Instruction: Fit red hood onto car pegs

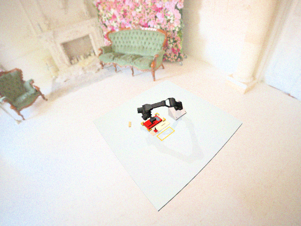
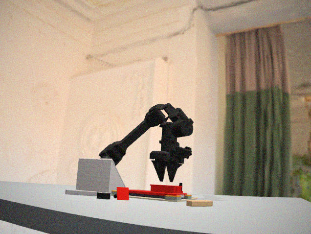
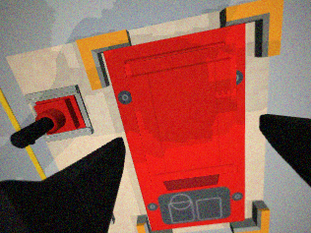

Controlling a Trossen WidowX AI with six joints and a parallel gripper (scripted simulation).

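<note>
Right now the red hood is 2 cm below my gripper tip. Also, from my gripper tip: wooden block 17 cm ahead, 17 cm to the right, 5 cm below; then grey engine block 4 cm below.
</note>
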